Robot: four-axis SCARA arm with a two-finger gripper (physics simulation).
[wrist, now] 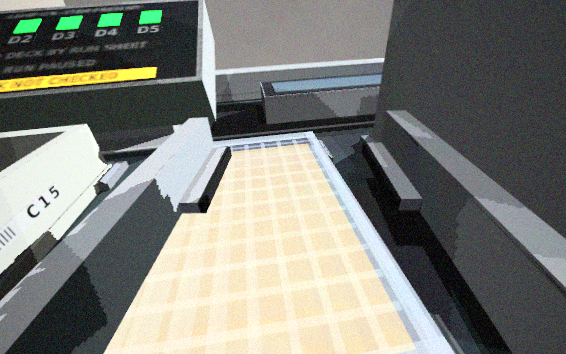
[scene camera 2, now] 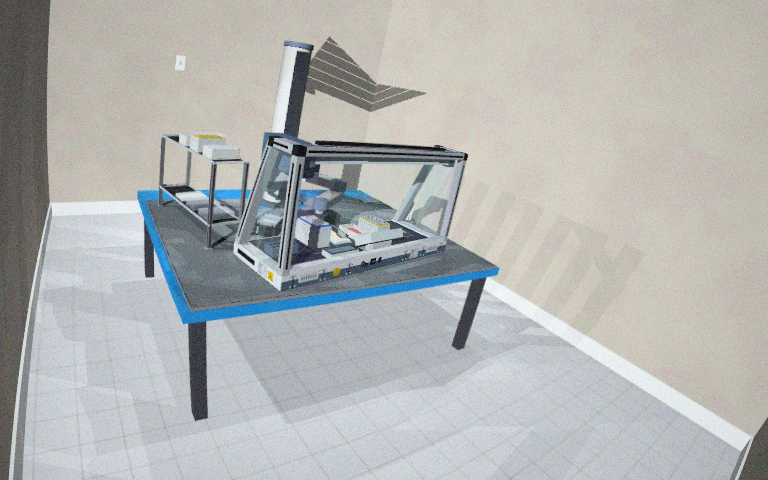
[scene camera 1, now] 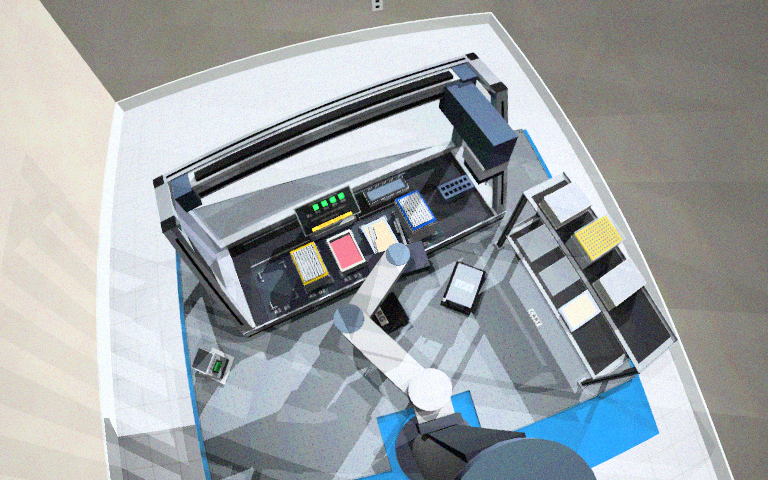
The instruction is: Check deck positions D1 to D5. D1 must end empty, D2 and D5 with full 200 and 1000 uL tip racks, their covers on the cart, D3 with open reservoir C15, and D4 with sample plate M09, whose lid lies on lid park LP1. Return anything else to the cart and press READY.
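Frame: origin at the arm's base, x ahead, y left, z up, level; metres.
Seen in the pictures: gripper, fingertip midpoint: (wrist: 295, 133) (scene camera 2: 335, 237) (scene camera 1: 382, 222).
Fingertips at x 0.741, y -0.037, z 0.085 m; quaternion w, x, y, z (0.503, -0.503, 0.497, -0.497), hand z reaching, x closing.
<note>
Offsets run from my fingertips to a thing's top centre. "*": to the spot under its first point.
My gripper (wrist: 295, 133) is open and empty, its fingers apart above a tan-welled plate @[0.018 m left, 0.041 m back, 0.010 m down] (wrist: 280, 240) (scene camera 1: 387, 229) with a clear rim at D4; its label is hidden. The left finger overlaps the plate's left edge in the wrist view. Reservoir C15 @[0.140 m left, 0.064 m back, 0.007 m up] (wrist: 47, 172) (scene camera 1: 345, 252), with pink contents, sits left of it. A yellow-edged tip rack (scene camera 1: 309, 263) (scene camera 2: 373, 222) stands at D2 and a blue-edged tip rack (scene camera 1: 416, 210) (scene camera 2: 313, 233) at D5. D1 (scene camera 1: 280, 285) shows bare corner guides. A dark stand (scene camera 1: 465, 306) before the deck bears a pale, flat piece; no LP1 label is readable.
The cart @[0.501 m right, 0.419 m back, 0.283 m up] (scene camera 1: 546, 302) (scene camera 2: 210, 203) holds white boxes, a yellow-topped rack @[0.488 m right, 0.355 m back, 0.348 m up] (scene camera 1: 600, 237) and, lower down, grey pieces and a tan plate @[0.514 m right, 0.483 m back, 0.044 m up] (scene camera 1: 579, 310). The screen (scene camera 1: 300, 217) (wrist: 100, 102) stands behind the deck. A small box with a green button @[* 0.622 m left, 0.340 m back, 0.020 m up] (scene camera 1: 217, 366) is at front left.
</note>
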